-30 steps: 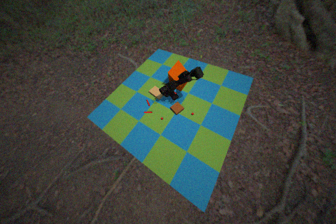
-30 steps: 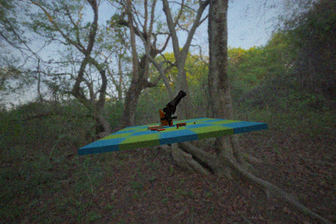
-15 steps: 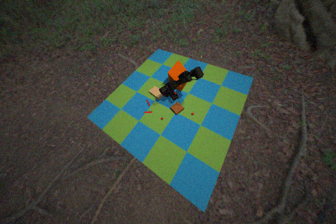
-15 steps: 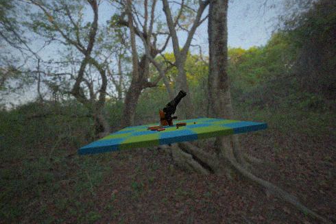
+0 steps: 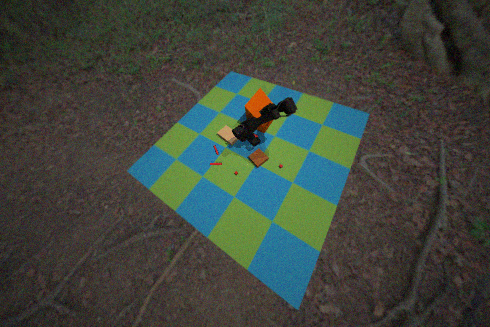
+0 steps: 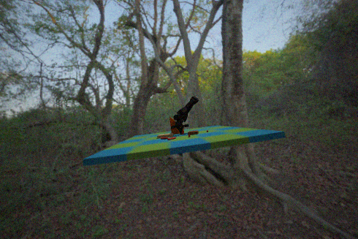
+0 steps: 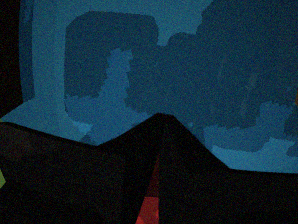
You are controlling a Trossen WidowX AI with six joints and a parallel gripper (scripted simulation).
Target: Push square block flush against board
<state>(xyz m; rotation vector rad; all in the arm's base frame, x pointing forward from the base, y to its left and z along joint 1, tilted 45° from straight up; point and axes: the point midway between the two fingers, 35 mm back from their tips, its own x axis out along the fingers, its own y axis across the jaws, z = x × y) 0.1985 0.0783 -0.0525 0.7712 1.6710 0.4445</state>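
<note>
Right now the small red cube is 40 mm behind my gripper tip, 10 mm to the left of it and 10 mm above it. The rest, counted from my gripper tip: board 160 mm to the right, 50 mm ahead, 10 mm above; then square block 130 mm to the left, 70 mm ahead, 10 mm above.
</note>
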